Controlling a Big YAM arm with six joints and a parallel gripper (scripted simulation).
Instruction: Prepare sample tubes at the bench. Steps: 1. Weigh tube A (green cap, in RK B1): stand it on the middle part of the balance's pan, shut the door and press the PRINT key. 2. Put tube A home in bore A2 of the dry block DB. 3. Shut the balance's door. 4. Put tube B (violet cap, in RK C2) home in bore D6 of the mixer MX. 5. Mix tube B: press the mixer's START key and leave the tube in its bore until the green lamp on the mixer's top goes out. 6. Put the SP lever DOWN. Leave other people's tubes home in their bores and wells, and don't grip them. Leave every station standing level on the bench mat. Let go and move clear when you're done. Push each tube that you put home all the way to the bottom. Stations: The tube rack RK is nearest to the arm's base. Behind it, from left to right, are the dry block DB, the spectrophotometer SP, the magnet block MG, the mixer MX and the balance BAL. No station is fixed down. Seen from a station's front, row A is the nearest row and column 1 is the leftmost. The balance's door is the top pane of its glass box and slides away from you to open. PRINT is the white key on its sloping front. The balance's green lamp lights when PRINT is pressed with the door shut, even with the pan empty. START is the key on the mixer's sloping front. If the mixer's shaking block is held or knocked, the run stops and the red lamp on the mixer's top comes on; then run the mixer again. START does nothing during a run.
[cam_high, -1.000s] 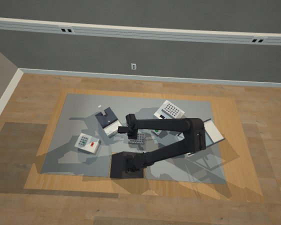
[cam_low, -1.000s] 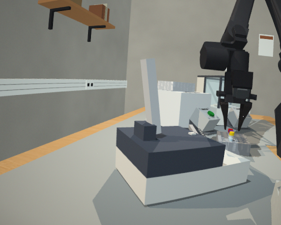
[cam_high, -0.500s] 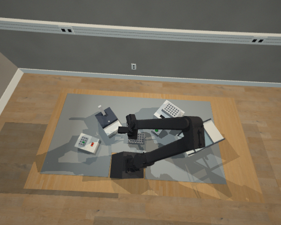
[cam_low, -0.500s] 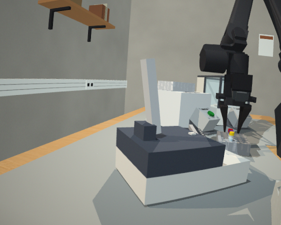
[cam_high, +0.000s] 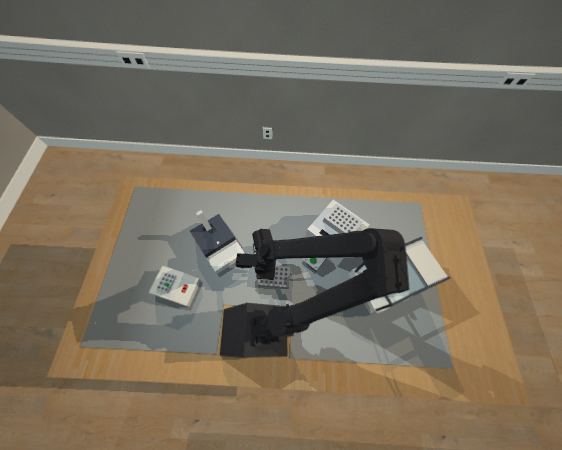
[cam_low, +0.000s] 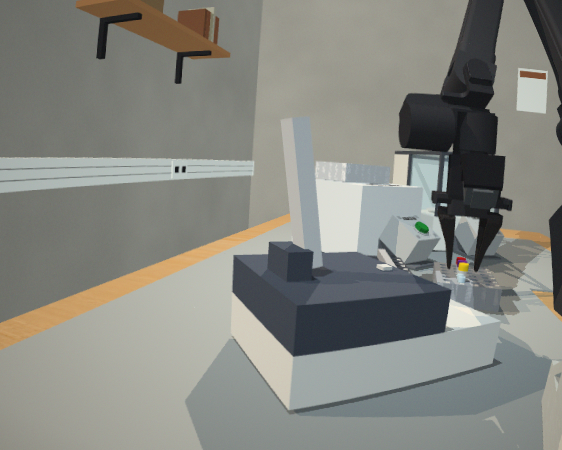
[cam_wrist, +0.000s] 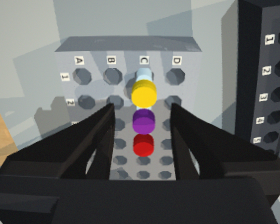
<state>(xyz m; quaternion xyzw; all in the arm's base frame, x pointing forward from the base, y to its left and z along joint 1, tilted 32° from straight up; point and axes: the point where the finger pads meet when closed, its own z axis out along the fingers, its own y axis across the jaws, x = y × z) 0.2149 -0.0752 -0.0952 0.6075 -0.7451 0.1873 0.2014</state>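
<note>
Now: hand 2 cm above the violet-capped tube B. From my hand the other things lie so: rack RK: 1 cm behind, 3 cm to the right, 3 cm below; then magnet block: 10 cm ahead, 2 cm to the right, 3 cm below; then green start key: 2 cm ahead, 19 cm to the right, 2 cm above.
</note>
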